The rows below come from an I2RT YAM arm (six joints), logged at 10 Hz.
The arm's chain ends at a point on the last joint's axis. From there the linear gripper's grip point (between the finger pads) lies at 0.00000 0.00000 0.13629 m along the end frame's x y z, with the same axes.
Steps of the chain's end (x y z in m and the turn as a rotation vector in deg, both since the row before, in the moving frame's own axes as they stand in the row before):
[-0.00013 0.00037 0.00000 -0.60 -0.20 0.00]
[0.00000 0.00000 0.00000 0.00 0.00 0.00]
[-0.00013 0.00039 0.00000 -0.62 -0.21 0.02]
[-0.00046 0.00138 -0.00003 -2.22 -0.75 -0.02]
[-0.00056 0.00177 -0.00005 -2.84 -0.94 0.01]
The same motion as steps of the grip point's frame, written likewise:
[-0.00061 0.00180 -0.00001 -0.60 -0.20 0.00]
[0.00000 0.00000 0.00000 0.00 0.00 0.00]
[-0.00063 0.00186 -0.00001 -0.62 -0.21 0.02]
[-0.00224 0.00666 -0.00014 -2.22 -0.75 -0.02]
[-0.00280 0.00852 -0.00024 -2.84 -0.94 0.01]

